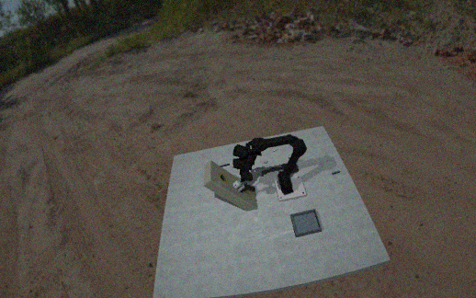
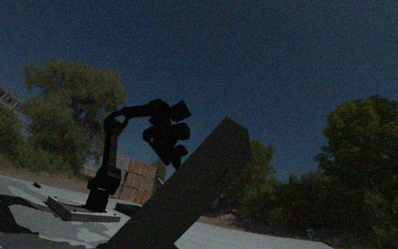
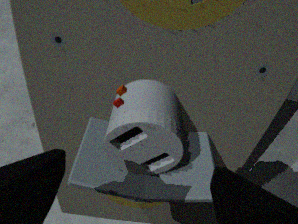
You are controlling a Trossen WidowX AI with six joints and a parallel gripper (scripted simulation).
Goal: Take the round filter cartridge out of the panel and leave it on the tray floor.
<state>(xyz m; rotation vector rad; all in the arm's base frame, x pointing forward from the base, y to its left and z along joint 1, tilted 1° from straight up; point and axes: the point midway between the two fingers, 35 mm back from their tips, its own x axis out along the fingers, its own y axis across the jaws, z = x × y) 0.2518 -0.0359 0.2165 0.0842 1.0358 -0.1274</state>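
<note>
Right now the round grey filter cartridge is 40 mm below my gripper tip, 20 mm ahead of it and 10 mm to the right of it. The rest, counted from my gripper tip: small pale block: 380 mm to the right, 200 mm below, 30 mm behind; then grey tray: 320 mm to the left, 280 mm behind, 200 mm below; then service panel: 60 mm below, 60 mm ahead, 20 mm to the right.
</note>
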